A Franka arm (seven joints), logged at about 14 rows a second.
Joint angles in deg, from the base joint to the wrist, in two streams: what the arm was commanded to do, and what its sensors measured. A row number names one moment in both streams.
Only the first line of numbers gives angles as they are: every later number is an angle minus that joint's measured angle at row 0.
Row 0, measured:
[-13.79 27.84 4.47 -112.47 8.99 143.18 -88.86]
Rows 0 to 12, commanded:
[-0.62 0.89 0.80 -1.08 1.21 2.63 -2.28]
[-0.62 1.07 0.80 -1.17 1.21 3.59 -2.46]
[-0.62 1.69 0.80 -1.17 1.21 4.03 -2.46]
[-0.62 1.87 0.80 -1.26 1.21 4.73 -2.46]
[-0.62 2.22 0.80 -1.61 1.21 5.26 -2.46]
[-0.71 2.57 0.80 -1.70 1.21 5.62 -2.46]
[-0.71 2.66 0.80 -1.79 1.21 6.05 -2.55]
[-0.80 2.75 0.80 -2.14 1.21 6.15 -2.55]
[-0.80 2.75 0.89 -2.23 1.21 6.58 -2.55]
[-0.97 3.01 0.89 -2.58 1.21 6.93 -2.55]
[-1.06 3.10 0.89 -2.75 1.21 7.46 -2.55]
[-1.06 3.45 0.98 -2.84 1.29 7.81 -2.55]
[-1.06 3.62 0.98 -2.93 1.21 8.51 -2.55]
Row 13, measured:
[-0.01 3.31 0.14 -2.22 0.03 6.69 -0.60]
